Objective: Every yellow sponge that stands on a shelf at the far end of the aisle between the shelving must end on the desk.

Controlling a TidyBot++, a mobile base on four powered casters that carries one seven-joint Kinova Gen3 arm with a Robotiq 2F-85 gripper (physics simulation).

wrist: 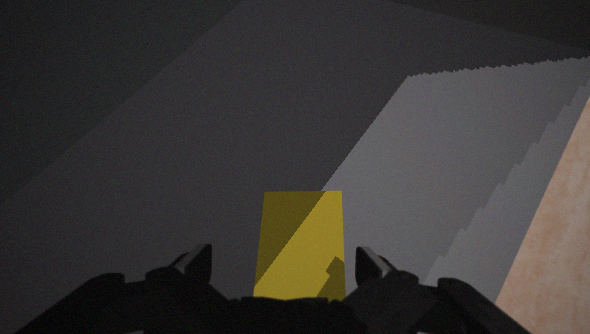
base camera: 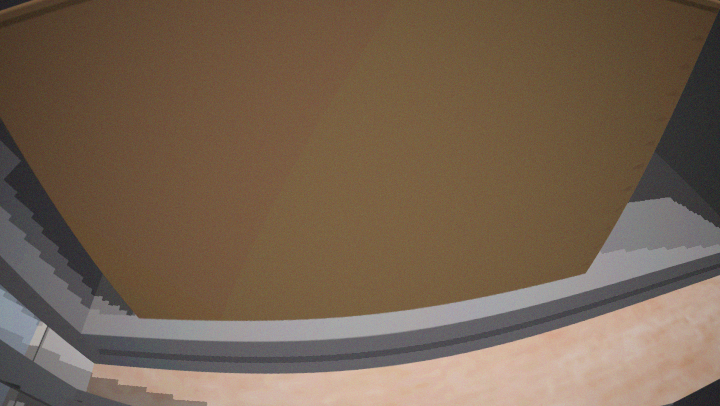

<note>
In view: my gripper (wrist: pixel 284 261) and a yellow sponge (wrist: pixel 301 248).
</note>
